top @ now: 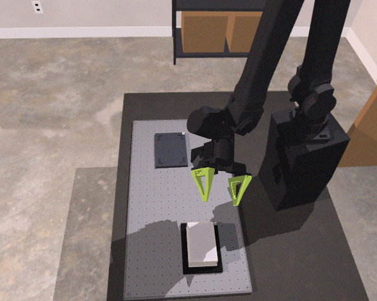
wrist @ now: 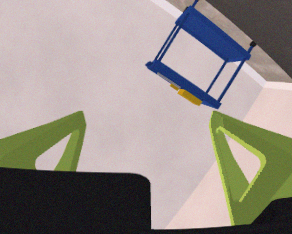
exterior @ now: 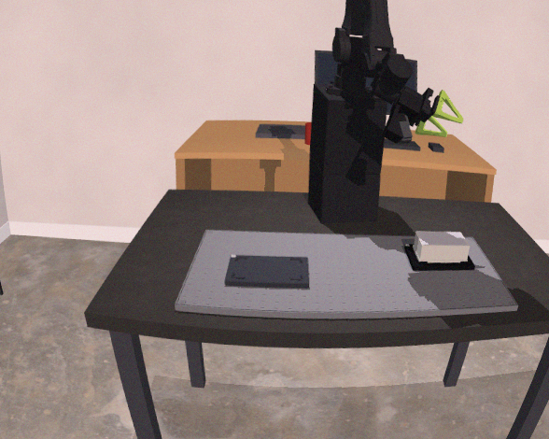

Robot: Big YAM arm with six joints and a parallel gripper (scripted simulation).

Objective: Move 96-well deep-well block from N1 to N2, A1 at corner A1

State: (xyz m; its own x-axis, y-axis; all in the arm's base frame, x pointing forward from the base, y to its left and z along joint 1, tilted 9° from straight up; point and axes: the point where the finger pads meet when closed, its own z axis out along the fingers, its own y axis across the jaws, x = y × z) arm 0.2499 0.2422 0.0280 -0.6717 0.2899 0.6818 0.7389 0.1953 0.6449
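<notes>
Right now the white deep-well block is 28 cm below my hand and 3 cm ahead of it. Round my hand: dark plate nest N2: 38 cm to the right, 31 cm below, 15 cm ahead; then black plate nest N1: 31 cm below, 3 cm ahead.
</notes>
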